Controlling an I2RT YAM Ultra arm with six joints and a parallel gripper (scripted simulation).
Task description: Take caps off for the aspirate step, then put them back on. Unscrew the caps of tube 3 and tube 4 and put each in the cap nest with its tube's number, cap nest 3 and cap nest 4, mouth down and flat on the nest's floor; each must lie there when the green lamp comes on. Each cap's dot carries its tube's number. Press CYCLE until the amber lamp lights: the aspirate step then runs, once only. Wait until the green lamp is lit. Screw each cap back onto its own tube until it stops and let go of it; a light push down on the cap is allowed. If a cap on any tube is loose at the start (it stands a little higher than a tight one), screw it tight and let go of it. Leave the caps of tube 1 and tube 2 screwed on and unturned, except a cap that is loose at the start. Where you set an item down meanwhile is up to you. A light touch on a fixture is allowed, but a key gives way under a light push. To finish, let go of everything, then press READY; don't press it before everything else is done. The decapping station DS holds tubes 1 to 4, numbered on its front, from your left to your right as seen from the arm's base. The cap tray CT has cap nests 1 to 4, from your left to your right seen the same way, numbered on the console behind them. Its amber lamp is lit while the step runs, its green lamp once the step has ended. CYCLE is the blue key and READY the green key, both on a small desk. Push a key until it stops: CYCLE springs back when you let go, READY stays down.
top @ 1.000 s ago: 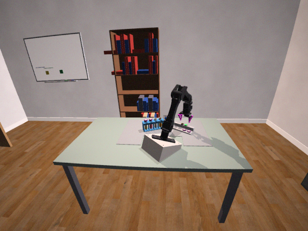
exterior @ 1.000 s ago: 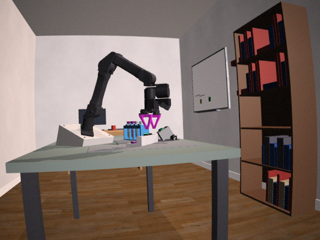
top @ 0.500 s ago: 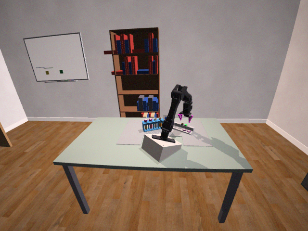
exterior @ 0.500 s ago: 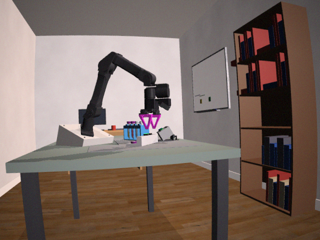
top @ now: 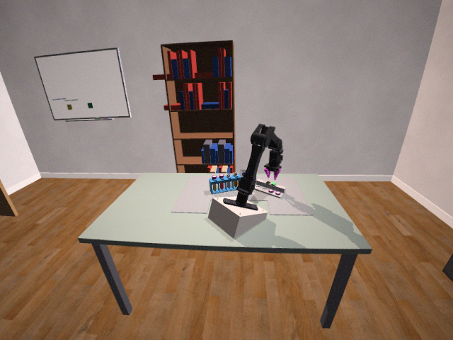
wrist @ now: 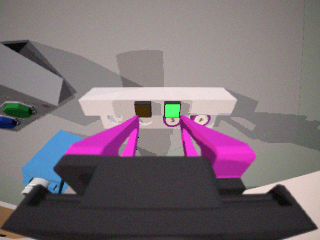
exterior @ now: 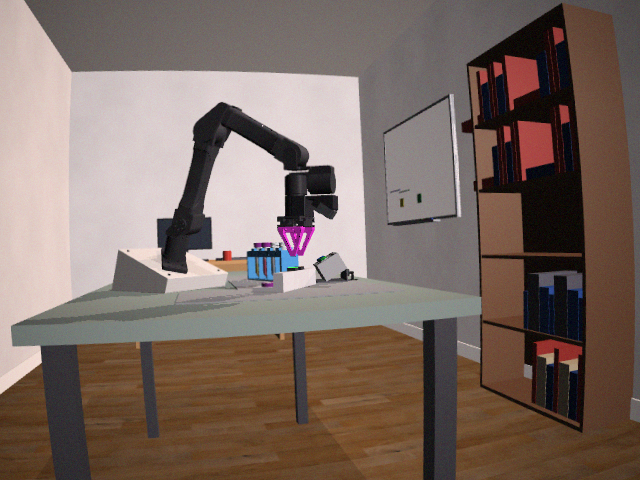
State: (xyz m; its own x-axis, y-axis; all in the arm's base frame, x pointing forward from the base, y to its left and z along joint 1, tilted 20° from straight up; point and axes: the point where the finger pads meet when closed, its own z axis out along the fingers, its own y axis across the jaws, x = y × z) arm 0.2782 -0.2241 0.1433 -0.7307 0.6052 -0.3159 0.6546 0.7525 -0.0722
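My gripper is now 80 mm past the purple cap, 80 mm above it and 20 mm to the left of it. Also, from my hand: grey key desk 150 mm to the left, 150 mm ahead, 40 mm below; then blue cycle key 180 mm to the left, 140 mm ahead, 20 mm below; then green ready key 140 mm to the left, 130 mm ahead, 20 mm below.
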